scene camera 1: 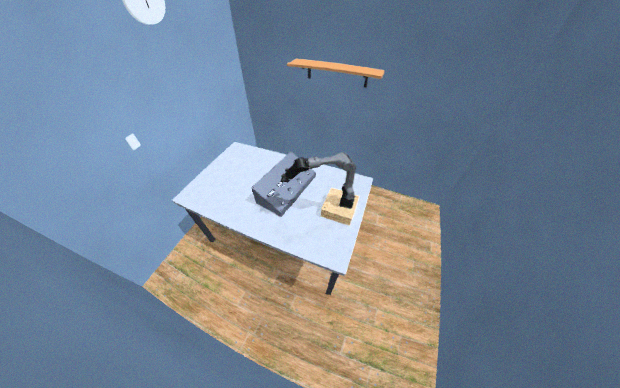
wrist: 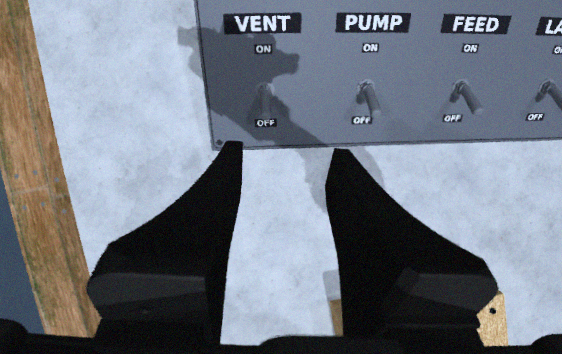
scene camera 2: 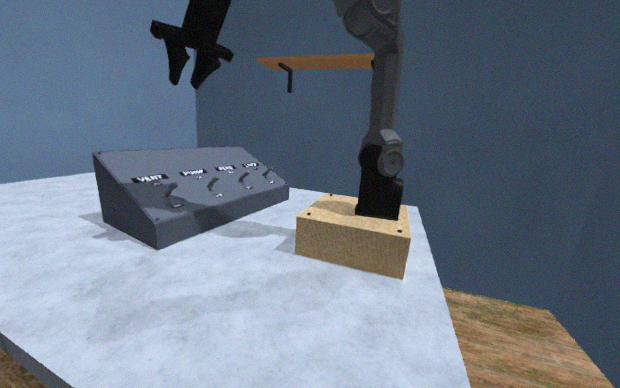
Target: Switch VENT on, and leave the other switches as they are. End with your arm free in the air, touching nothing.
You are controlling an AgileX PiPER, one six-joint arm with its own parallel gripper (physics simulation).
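The grey sloped switch panel (scene camera 1: 267,203) (scene camera 2: 120,170) (wrist: 325,70) has levers for VENT, PUMP, FEED and LAMP. The VENT lever (scene camera 2: 171,192) (wrist: 266,104) points down at OFF, in the arm's shadow. The PUMP lever (scene camera 2: 213,184) (wrist: 372,101), FEED lever (scene camera 2: 243,179) (wrist: 469,98) and LAMP lever (scene camera 2: 269,173) (wrist: 554,94) also lean to the OFF side. My gripper (scene camera 1: 284,178) (scene camera 2: 184,85) (wrist: 286,164) is open with a moderate gap, empty, and hangs in the air above the panel, touching nothing. In the wrist view its fingertips lie below the VENT lever, one to either side.
The arm stands on a wooden block (scene camera 1: 336,215) (scene camera 2: 350,250) (wrist: 492,326) near one end of the pale table (scene camera 1: 215,180) (scene camera 2: 225,310) (wrist: 120,150). An orange shelf (scene camera 1: 335,67) (scene camera 2: 320,62) is fixed to the wall behind, away from the panel.
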